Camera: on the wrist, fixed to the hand. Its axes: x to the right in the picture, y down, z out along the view.
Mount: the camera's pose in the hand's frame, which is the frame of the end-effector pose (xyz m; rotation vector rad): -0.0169 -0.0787 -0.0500 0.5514 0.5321 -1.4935
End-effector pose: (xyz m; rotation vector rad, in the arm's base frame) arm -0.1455 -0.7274 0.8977 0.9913 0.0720 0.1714
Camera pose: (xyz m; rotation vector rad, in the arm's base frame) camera -0.1603 -0.7312 0.8042 1.1750 1.3554 -1.0121
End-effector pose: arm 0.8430 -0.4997 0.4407 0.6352 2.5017 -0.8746
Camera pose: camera 0.8028 -0.5265 0.5222 0.8281 -1.8840 1.3352
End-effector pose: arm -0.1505 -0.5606 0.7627 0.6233 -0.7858 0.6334
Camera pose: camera -0.0817 -0.5810 0.7008 1.2456 0.4684 -0.4123
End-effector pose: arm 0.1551 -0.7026 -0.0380 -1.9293 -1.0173 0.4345
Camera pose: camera 0.1387 -0.7219 0.0533 -0.4035 -1.4300 -0.5783
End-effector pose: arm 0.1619 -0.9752 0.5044 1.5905 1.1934 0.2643
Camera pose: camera 0.0761 -0.9646 0.4655 0.6308 2.6750 -0.7087
